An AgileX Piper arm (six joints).
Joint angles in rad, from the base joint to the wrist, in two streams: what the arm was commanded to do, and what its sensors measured. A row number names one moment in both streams.
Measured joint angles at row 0:
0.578 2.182 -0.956 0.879 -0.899 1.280
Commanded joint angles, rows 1 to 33:
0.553 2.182 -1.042 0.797 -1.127 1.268
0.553 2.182 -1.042 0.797 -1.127 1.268
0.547 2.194 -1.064 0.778 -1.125 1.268
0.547 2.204 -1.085 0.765 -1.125 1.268
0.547 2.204 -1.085 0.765 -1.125 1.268
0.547 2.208 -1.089 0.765 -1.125 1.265
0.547 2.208 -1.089 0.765 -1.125 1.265
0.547 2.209 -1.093 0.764 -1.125 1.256
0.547 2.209 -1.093 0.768 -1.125 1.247
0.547 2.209 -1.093 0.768 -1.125 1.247
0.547 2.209 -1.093 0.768 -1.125 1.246
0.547 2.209 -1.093 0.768 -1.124 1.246
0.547 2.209 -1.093 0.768 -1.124 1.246
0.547 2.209 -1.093 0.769 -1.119 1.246
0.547 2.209 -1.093 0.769 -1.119 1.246
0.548 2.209 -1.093 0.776 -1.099 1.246
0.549 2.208 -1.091 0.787 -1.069 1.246
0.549 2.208 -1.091 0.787 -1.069 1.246
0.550 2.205 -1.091 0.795 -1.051 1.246
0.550 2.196 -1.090 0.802 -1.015 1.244
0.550 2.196 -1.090 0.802 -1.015 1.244
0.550 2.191 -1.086 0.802 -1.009 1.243
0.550 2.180 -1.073 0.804 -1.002 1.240
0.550 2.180 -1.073 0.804 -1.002 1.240
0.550 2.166 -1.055 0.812 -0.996 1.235
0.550 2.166 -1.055 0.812 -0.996 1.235
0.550 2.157 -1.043 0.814 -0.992 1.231
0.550 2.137 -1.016 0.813 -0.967 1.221
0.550 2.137 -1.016 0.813 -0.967 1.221
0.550 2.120 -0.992 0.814 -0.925 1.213
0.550 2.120 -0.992 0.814 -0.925 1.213
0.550 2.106 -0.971 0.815 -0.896 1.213
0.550 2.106 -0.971 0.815 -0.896 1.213
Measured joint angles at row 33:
0.566 2.152 -0.964 0.906 -0.825 1.228
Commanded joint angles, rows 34 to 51:
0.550 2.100 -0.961 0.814 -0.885 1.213
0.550 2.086 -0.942 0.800 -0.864 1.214
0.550 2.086 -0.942 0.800 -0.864 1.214
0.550 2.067 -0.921 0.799 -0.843 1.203
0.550 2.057 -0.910 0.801 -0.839 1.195
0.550 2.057 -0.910 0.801 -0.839 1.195
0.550 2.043 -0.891 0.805 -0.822 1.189
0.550 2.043 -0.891 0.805 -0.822 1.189
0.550 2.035 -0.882 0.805 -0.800 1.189
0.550 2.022 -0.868 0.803 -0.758 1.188
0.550 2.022 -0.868 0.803 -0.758 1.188
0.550 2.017 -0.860 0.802 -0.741 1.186
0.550 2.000 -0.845 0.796 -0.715 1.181
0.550 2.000 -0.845 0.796 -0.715 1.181
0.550 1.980 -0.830 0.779 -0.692 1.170
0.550 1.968 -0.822 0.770 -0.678 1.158
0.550 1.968 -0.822 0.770 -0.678 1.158
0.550 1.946 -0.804 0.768 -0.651 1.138
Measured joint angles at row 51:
0.555 1.987 -0.824 0.791 -0.692 1.178
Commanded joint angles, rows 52 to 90:
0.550 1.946 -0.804 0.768 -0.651 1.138
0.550 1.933 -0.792 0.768 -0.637 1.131
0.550 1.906 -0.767 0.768 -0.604 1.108
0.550 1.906 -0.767 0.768 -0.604 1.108
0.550 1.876 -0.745 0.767 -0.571 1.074
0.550 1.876 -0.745 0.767 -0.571 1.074
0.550 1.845 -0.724 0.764 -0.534 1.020
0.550 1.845 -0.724 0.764 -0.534 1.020
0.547 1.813 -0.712 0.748 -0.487 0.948
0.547 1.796 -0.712 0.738 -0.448 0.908
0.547 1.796 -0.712 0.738 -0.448 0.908
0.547 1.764 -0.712 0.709 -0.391 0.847
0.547 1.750 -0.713 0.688 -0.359 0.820
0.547 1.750 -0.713 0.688 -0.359 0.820
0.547 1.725 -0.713 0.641 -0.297 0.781
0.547 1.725 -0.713 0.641 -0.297 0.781
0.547 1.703 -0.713 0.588 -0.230 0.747
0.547 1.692 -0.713 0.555 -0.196 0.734
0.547 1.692 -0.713 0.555 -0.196 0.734
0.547 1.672 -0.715 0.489 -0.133 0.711
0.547 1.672 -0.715 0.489 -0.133 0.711
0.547 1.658 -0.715 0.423 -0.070 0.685
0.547 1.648 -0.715 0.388 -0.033 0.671
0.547 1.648 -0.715 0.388 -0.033 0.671
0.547 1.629 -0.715 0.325 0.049 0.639
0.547 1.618 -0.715 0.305 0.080 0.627
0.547 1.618 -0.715 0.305 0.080 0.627
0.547 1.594 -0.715 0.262 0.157 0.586
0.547 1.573 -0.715 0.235 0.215 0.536
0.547 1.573 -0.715 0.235 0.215 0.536
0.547 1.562 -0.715 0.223 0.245 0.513
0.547 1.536 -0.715 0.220 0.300 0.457
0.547 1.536 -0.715 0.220 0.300 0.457
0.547 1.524 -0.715 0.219 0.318 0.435
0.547 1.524 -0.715 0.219 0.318 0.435
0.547 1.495 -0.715 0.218 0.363 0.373
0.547 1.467 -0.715 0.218 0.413 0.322
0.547 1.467 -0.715 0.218 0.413 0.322
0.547 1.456 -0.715 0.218 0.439 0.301
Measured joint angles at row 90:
0.553 1.495 -0.715 0.229 0.364 0.380
